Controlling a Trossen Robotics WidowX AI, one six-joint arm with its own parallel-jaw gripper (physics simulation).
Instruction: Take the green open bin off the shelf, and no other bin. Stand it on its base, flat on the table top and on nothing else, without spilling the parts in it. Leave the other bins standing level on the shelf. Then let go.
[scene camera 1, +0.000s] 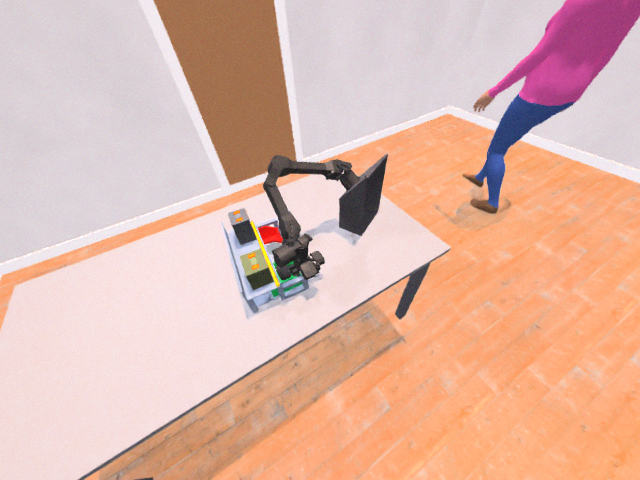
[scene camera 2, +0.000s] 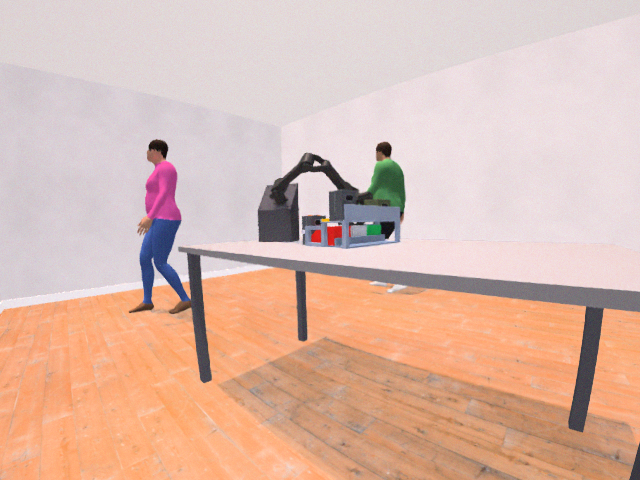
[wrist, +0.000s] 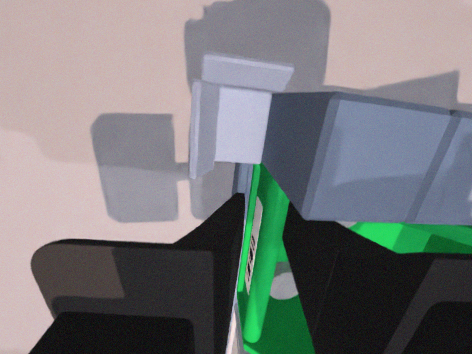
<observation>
In view: my gripper (scene camera 1: 301, 277), a green open bin (wrist: 261, 316) and an olive box (scene camera 1: 256, 269).
My gripper shows as well in the wrist view (wrist: 261, 202). The wrist view misses the olive box: it is out of frame.
</observation>
